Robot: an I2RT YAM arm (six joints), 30 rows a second.
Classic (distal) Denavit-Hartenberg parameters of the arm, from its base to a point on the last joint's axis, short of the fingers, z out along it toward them. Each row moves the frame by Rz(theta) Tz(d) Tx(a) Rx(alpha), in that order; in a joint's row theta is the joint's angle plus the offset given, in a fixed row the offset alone. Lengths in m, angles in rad.
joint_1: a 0.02, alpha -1.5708, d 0.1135, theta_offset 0
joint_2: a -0.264, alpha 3.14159, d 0, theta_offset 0
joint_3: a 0.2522, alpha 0, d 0, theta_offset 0.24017
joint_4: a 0.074, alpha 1.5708, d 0, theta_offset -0.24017
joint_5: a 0, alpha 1.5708, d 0, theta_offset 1.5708
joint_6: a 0, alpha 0, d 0.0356, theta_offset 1.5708
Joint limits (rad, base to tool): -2.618..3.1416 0..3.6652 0..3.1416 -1.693..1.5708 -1.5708..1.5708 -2.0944..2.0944
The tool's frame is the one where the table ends.
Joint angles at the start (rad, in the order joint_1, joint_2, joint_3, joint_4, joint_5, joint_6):
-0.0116, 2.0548, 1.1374, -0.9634, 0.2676, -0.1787
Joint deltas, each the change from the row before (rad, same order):
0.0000, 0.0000, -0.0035, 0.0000, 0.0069, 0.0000
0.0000, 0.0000, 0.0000, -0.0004, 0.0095, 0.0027
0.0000, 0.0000, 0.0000, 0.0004, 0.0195, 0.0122
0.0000, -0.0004, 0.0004, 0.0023, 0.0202, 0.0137
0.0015, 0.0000, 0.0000, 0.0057, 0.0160, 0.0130
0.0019, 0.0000, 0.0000, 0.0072, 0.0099, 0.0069
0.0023, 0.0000, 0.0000, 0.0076, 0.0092, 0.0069
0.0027, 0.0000, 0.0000, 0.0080, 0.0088, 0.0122
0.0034, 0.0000, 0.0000, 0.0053, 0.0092, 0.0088
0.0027, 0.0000, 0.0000, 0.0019, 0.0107, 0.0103
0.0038, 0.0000, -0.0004, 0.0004, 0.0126, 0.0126
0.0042, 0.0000, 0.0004, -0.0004, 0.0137, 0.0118
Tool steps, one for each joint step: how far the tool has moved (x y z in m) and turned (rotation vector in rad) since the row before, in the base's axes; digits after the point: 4 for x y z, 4 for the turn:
-0.0009, -0.0002, -0.0005, -0.0065, 0.0036, 0.0021
0.0000, -0.0003, 0.0001, -0.0098, -0.0002, 0.0005
0.0001, -0.0007, 0.0002, -0.0222, -0.0037, -0.0051
0.0004, -0.0007, 0.0003, -0.0233, -0.0071, -0.0062
0.0007, -0.0001, 0.0000, -0.0191, -0.0097, -0.0054
0.0008, 0.0002, -0.0001, -0.0115, -0.0094, -0.0014
0.0008, 0.0004, -0.0001, -0.0107, -0.0099, -0.0012
0.0009, 0.0005, -0.0001, -0.0117, -0.0123, -0.0058
0.0006, 0.0007, 0.0000, -0.0111, -0.0085, -0.0019
0.0003, 0.0005, 0.0001, -0.0129, -0.0058, -0.0036
0.0000, 0.0008, 0.0001, -0.0153, -0.0049, -0.0040
0.0002, 0.0009, 0.0003, -0.0161, -0.0048, -0.0025

